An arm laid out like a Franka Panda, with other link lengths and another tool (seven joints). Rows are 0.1 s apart.
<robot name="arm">
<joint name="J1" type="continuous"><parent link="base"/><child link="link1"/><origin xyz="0.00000 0.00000 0.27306"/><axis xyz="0 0 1"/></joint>
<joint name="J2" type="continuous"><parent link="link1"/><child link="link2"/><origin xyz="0.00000 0.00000 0.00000"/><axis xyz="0 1 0"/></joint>
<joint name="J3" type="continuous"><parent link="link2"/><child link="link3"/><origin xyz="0.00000 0.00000 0.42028"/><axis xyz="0 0 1"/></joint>
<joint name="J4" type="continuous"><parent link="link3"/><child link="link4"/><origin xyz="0.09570 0.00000 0.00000"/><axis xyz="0 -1 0"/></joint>
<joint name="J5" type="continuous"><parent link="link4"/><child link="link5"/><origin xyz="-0.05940 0.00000 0.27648"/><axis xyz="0 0 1"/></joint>
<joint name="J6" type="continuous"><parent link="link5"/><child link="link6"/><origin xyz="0.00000 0.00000 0.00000"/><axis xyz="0 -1 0"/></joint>
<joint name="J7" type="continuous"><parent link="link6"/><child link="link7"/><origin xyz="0.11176 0.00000 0.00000"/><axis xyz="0 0 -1"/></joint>
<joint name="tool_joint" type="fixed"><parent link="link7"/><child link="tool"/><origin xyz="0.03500 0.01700 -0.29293" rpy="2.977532 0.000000 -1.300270"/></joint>
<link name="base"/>
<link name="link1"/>
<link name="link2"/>
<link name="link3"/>
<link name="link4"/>
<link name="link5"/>
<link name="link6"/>
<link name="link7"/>
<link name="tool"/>
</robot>
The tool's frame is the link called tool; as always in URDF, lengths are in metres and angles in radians. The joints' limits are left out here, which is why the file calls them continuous.
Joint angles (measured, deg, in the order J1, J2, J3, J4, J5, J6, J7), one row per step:
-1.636, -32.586, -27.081, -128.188, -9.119, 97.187, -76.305
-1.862, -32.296, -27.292, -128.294, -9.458, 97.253, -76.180
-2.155, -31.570, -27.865, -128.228, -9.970, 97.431, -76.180
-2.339, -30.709, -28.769, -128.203, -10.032, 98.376, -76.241
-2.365, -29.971, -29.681, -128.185, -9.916, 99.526, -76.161
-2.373, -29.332, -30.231, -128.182, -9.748, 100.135, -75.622
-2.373, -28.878, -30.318, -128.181, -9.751, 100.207, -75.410
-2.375, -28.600, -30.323, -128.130, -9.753, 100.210, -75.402
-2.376, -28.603, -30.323, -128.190, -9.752, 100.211, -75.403
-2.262, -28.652, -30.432, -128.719, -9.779, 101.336, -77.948
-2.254, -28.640, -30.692, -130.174, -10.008, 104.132, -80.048
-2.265, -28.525, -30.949, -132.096, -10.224, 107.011, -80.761
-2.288, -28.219, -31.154, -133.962, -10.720, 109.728, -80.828
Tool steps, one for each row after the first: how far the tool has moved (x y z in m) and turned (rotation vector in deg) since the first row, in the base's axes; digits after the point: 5 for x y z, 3 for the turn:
-0.00107, -0.00302, -0.00230, -0.168, 0.461, -0.458
-0.00154, -0.00946, -0.00562, -0.403, 1.160, -1.187
0.00192, -0.01662, -0.00850, -0.361, 1.152, -2.151
0.00674, -0.02308, -0.01050, -0.265, 0.789, -3.160
0.01009, -0.02648, -0.01261, -0.084, 0.854, -4.266
0.01122, -0.02713, -0.01444, -0.070, 1.263, -4.558
0.01196, -0.02740, -0.01525, -0.093, 1.496, -4.585
0.01172, -0.02717, -0.01562, -0.066, 1.543, -4.570
0.01302, -0.02755, -0.01709, -0.312, 0.722, -1.974
0.01744, -0.03028, -0.02231, -0.992, -0.609, 0.080
0.02128, -0.03127, -0.03067, -1.452, -1.403, 0.856
0.02461, -0.03274, -0.03984, -2.089, -1.752, 1.130

